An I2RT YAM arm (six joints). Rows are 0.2 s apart.
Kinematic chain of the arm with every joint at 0, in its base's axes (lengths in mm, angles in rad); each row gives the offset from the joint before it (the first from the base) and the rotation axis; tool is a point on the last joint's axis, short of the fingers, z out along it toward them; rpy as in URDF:
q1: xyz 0 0 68 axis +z
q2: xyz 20 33.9 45.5 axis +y
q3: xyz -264 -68.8 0 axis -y
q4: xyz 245 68.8 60 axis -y
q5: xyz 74 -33.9 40.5 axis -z
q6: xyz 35.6 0 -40.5 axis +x
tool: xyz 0 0 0 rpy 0 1.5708 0
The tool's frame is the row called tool.
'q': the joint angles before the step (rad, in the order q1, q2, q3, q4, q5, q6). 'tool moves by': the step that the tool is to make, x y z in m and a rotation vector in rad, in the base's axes. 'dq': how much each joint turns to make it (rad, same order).
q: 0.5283, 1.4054, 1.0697, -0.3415, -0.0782, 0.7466
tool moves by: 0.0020, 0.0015, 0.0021, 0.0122, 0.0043, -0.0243
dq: 0.0024, 0.0078, 0.0134, -0.0013, 0.0129, 0.0266
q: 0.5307, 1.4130, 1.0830, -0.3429, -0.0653, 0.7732
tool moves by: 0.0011, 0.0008, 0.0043, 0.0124, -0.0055, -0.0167
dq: 0.0015, 0.0010, 0.0138, -0.0008, 0.0094, 0.0175
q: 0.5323, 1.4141, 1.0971, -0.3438, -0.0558, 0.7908
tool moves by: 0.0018, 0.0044, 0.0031, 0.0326, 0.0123, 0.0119
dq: 0.0062, 0.0123, 0.0199, 0.0001, -0.0255, 0.0237
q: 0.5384, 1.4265, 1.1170, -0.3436, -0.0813, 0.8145
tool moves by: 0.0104, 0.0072, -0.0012, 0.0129, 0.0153, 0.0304
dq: -0.0014, 0.0509, 0.0419, 0.0020, -0.0367, -0.0044
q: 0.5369, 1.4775, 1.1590, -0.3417, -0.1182, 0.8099
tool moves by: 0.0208, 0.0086, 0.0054, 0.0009, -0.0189, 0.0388
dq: -0.0127, 0.0811, 0.0937, -0.0011, -0.0355, -0.0386
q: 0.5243, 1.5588, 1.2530, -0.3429, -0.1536, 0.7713
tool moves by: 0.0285, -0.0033, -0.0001, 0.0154, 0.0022, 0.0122
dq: -0.0507, 0.0886, 0.0901, -0.0009, -0.0589, -0.0268
